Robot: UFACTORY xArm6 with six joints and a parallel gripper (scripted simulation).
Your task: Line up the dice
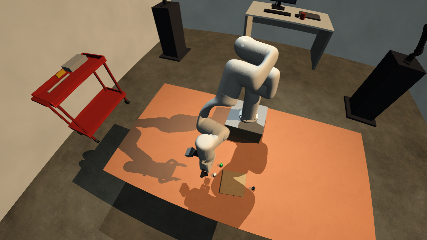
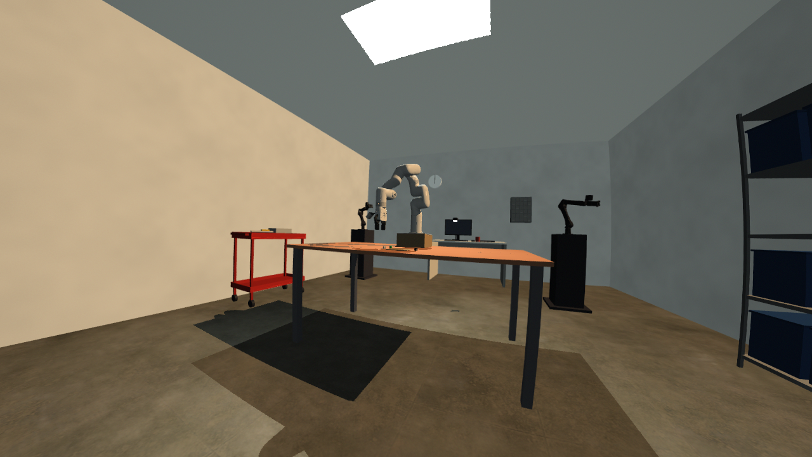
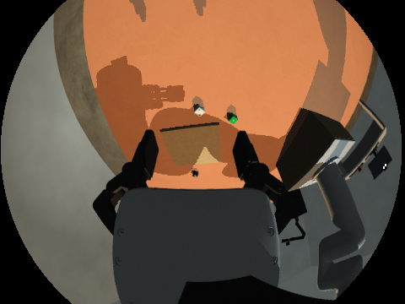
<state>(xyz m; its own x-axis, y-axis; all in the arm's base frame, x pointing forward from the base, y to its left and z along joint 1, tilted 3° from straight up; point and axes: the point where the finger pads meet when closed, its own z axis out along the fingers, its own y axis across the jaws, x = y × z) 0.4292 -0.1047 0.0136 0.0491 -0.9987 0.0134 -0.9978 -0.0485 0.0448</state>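
The white die lies 130 mm below my hand, 30 mm to the left of it and 10 mm behind it. The rest, counted from my hand: black die: 270 mm to the left, 130 mm below, 10 mm behind; then green die: 130 mm below, 80 mm behind, 50 mm to the left; then tan mat: 150 mm to the left, 140 mm below.
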